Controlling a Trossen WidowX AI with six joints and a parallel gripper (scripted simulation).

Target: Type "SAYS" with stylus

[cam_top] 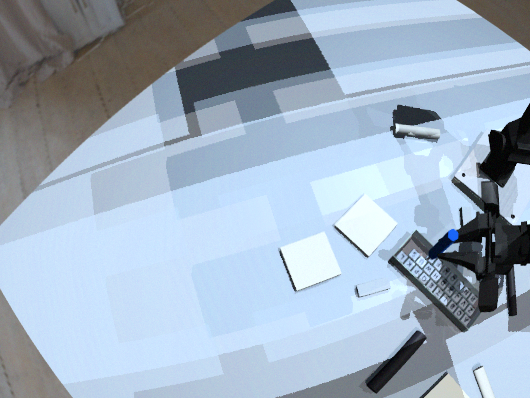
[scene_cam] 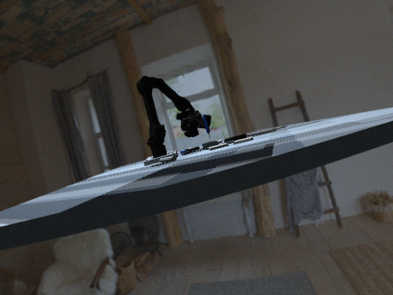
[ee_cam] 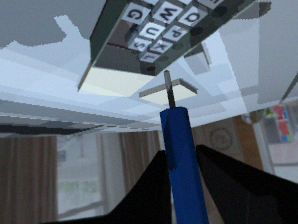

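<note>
Right now the grey eraser is 100 mm below my gripper tip, 80 mm ahead of it and 40 mm to the right of it. From my gripper tip the other things lie so: stylus tip: 50 mm below; then dark cylinder: 150 mm ahead, 90 mm below, 80 mm to the left; then stylus: 10 mm below.
</note>
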